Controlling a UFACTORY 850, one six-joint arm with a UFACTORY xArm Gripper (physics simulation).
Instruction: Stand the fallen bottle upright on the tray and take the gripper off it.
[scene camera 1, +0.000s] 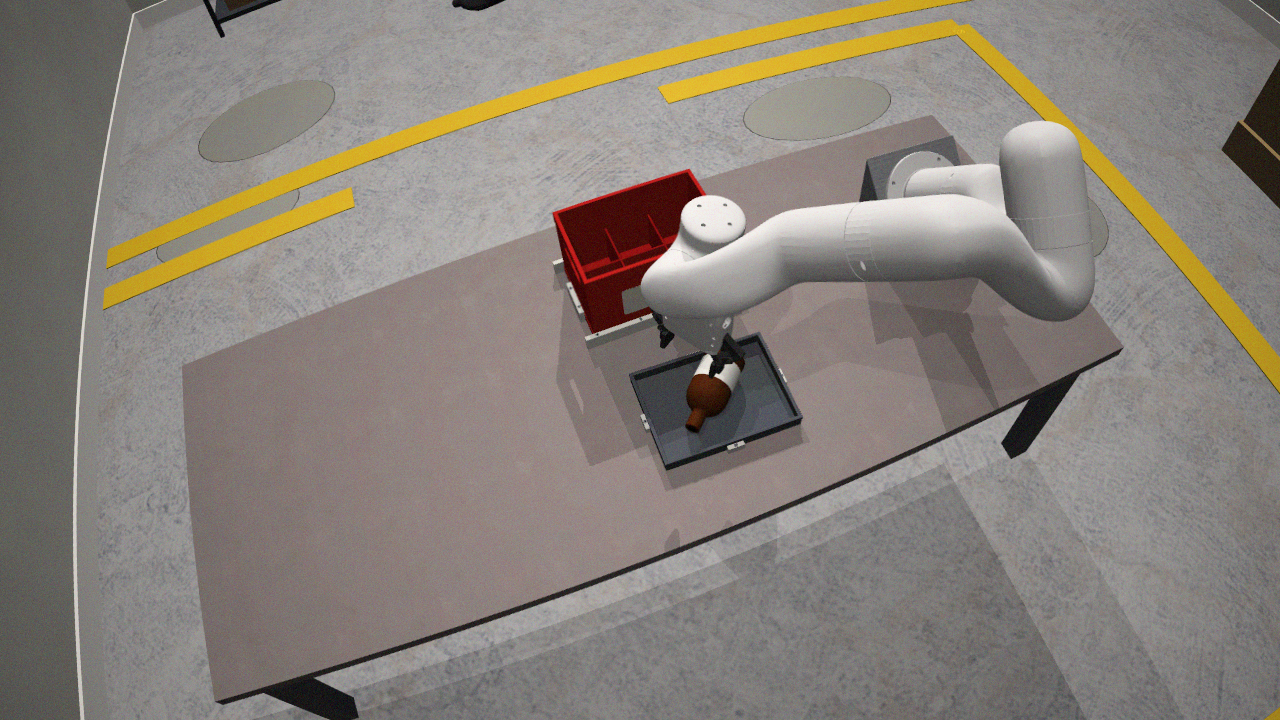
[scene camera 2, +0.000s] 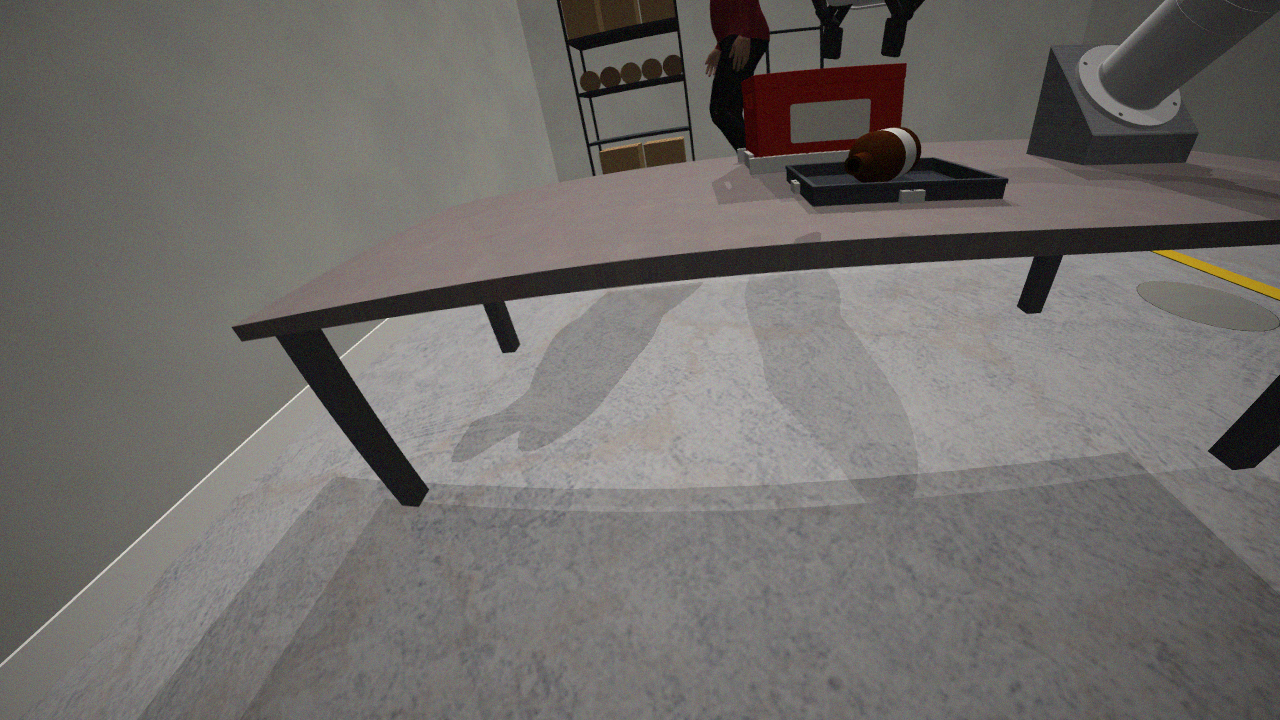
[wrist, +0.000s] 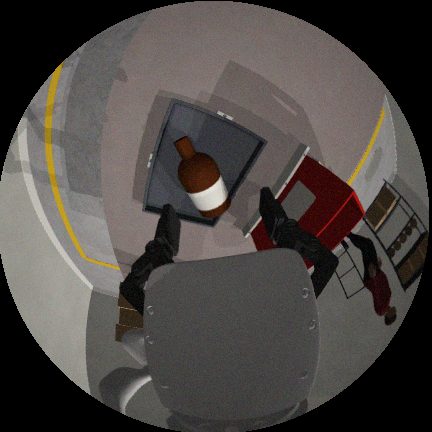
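The brown bottle with a white label band (scene camera 1: 708, 394) (scene camera 2: 881, 154) (wrist: 199, 172) lies on its side in the dark grey tray (scene camera 1: 760, 394) (scene camera 2: 966, 190) (wrist: 230, 145). Its neck points to the lower left in scene camera 1 and to the upper left in the wrist view. My gripper (scene camera 1: 691, 351) (scene camera 2: 861, 49) (wrist: 216, 205) is open and empty, with its fingers wide apart. In scene camera 2 it hangs well above the bottle and tray. In scene camera 1 one finger overlaps the view of the label end, and part of the bottle's base is hidden.
A red divided bin (scene camera 1: 613, 223) (scene camera 2: 823, 80) (wrist: 325, 205) stands beside the tray, with a pale strip (scene camera 1: 617, 331) along its foot. The arm's grey base (scene camera 2: 1114, 143) stands on the table (scene camera 1: 402, 429). A shelf rack (scene camera 2: 626, 86) and a person (scene camera 2: 738, 71) are beyond the table.
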